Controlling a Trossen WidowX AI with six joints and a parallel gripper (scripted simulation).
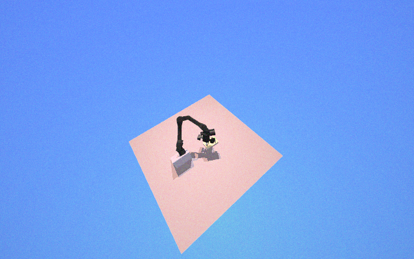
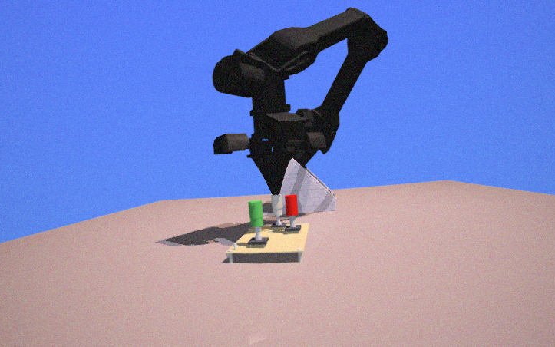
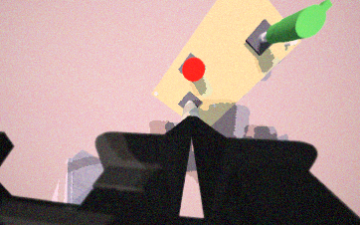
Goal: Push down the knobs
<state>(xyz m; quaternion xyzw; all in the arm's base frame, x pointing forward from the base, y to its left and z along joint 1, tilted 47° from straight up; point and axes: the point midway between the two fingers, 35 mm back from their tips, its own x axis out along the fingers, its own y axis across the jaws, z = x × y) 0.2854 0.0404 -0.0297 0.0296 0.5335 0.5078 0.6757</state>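
The white knob lies 10 mm below my gripper tip. Round my gripper tip: green knob (110 mm ahead, 10 mm below).
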